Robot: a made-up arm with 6 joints. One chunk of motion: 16 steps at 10 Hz.
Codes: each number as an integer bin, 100 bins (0 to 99) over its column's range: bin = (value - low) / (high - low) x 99, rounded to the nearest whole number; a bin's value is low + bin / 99 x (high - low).
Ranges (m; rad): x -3..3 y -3..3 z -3..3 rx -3.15..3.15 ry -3.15..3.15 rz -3.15..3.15
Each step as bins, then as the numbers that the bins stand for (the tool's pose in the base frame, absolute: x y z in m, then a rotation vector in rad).
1 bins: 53 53 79 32 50 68
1 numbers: 0.2121 0.2121 1.7879 -1.1136 0.0318 1.1773
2 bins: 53 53 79 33 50 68
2 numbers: 0.2121 0.2121 1.7879 -1.0500 0.0318 1.1773
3 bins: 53 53 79 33 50 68
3 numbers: 0.2121 0.2121 1.7879 -1.0500 0.0318 1.1773
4 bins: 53 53 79 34 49 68
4 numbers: 0.2121 0.2121 1.7879 -0.9864 -0.0318 1.1773
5 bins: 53 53 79 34 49 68
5 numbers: 0.2121 0.2121 1.7879 -0.9864 -0.0318 1.1773
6 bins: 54 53 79 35 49 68
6 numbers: 0.2727 0.2121 1.7879 -0.9227 -0.0318 1.1773
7 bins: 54 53 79 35 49 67
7 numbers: 0.2727 0.2121 1.7879 -0.9227 -0.0318 1.1136
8 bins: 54 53 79 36 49 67
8 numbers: 0.2727 0.2121 1.7879 -0.8591 -0.0318 1.1136
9 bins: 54 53 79 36 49 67
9 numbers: 0.2727 0.2121 1.7879 -0.8591 -0.0318 1.1136
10 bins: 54 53 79 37 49 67
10 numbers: 0.2727 0.2121 1.7879 -0.7955 -0.0318 1.1136
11 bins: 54 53 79 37 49 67
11 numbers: 0.2727 0.2121 1.7879 -0.7955 -0.0318 1.1136
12 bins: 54 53 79 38 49 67
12 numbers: 0.2727 0.2121 1.7879 -0.7318 -0.0318 1.1136
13 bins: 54 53 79 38 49 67
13 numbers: 0.2727 0.2121 1.7879 -0.7318 -0.0318 1.1136
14 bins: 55 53 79 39 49 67
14 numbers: 0.3333 0.2121 1.7879 -0.6682 -0.0318 1.1136
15 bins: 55 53 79 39 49 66
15 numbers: 0.3333 0.2121 1.7879 -0.6682 -0.0318 1.0500
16 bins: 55 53 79 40 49 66
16 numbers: 0.3333 0.2121 1.7879 -0.6045 -0.0318 1.0500
